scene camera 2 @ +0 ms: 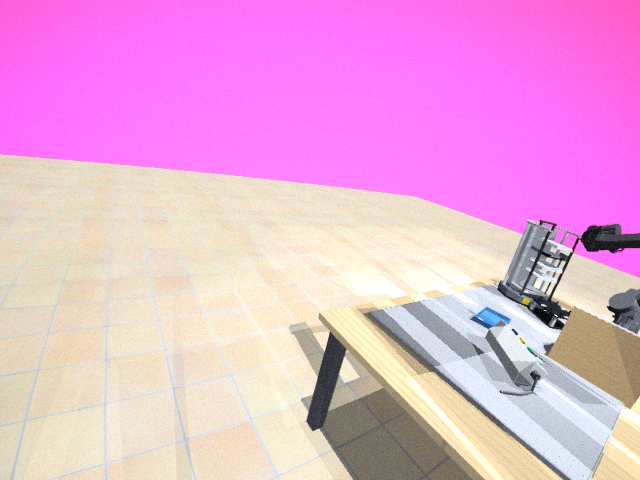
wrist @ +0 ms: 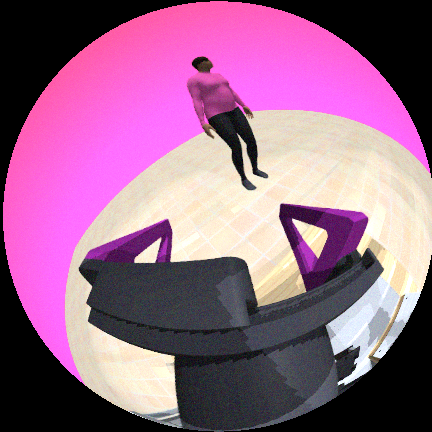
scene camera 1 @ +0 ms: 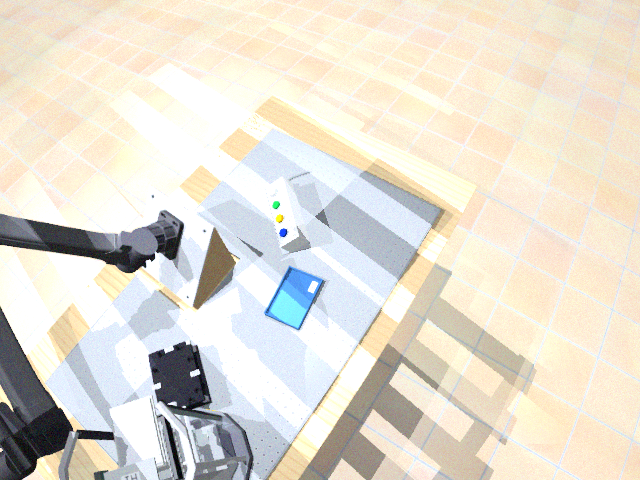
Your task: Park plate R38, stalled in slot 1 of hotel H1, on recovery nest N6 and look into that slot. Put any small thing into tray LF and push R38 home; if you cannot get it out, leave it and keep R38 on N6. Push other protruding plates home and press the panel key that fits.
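Places are measured from the arm's base along level axes (x ahead, y left, z up), in metres.
Pixels of known places: gripper, fingertip midpoint: (wrist: 225, 217); arm's base, link origin: (scene camera 2: 616, 341) (scene camera 1: 169, 234).
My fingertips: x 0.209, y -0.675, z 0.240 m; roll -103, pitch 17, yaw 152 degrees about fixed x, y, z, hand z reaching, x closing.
Observation:
For each thing: its middle in the pictures, then the offset to it from my fingertips. "pt": a spot on its surface instead.
- Hotel H1, body centre: (scene camera 1: 169, 464) (scene camera 2: 538, 262) 0.216 m ahead, 0.276 m left, 0.177 m down
- black nest block, body centre: (scene camera 1: 178, 377) (scene camera 2: 552, 312) 0.042 m ahead, 0.396 m left, 0.338 m down
- blue tray, body centre: (scene camera 1: 293, 297) (scene camera 2: 492, 319) 0.149 m ahead, 0.755 m left, 0.367 m down
- key panel, body centre: (scene camera 1: 286, 213) (scene camera 2: 515, 350) 0.017 m back, 0.947 m left, 0.334 m down
- bent rod, surface spot: (scene camera 2: 516, 392) pt 0.101 m back, 1.098 m left, 0.369 m down
My gripper (wrist: 225, 217) has its purple fingers wide apart and empty in the wrist view, facing floor and a table edge; its fingers are not clear in the scene views. Hotel H1 (scene camera 1: 222, 439) (scene camera 2: 528, 253) stands upright at the table's far end, with white plates (scene camera 2: 546, 269) at several levels; which slot each is in, and how far it protrudes, is unclear. A black nest block (scene camera 1: 179, 376) lies beside the hotel, without a plate on it. The blue tray (scene camera 1: 289, 304) (scene camera 2: 490, 318) looks empty. The key panel (scene camera 1: 290, 219) (scene camera 2: 509, 356) has green, yellow and blue keys.
A slanted wooden board (scene camera 1: 214, 271) (scene camera 2: 594, 353) stands between the nest block and the panel, by the black arm base (scene camera 1: 168, 235). A bent rod (scene camera 2: 516, 392) lies by the panel. A person in pink (wrist: 215, 95) stands on the floor beyond the fingers.

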